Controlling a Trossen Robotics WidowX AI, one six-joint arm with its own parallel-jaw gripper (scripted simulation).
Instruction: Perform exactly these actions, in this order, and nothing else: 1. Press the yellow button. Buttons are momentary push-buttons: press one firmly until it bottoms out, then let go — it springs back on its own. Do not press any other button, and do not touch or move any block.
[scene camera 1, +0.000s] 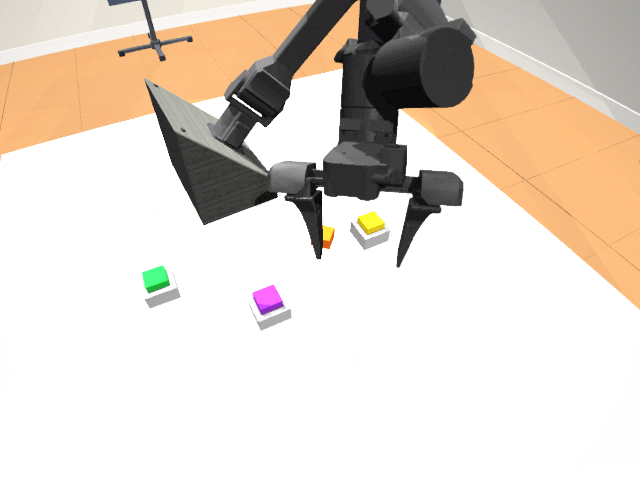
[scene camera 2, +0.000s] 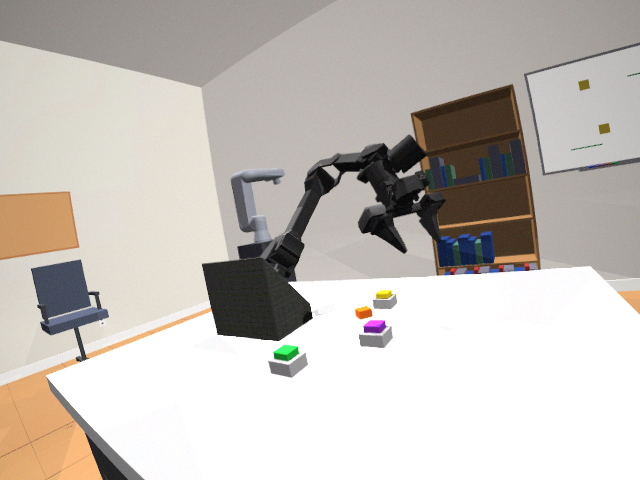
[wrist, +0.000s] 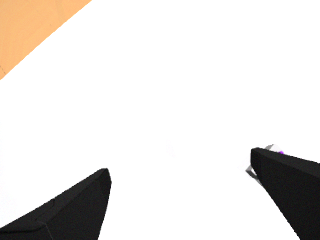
my gripper: scene camera 1; scene camera 2; wrist 179, 165
same spot on my gripper: (scene camera 1: 308, 200) = (scene camera 2: 391, 214)
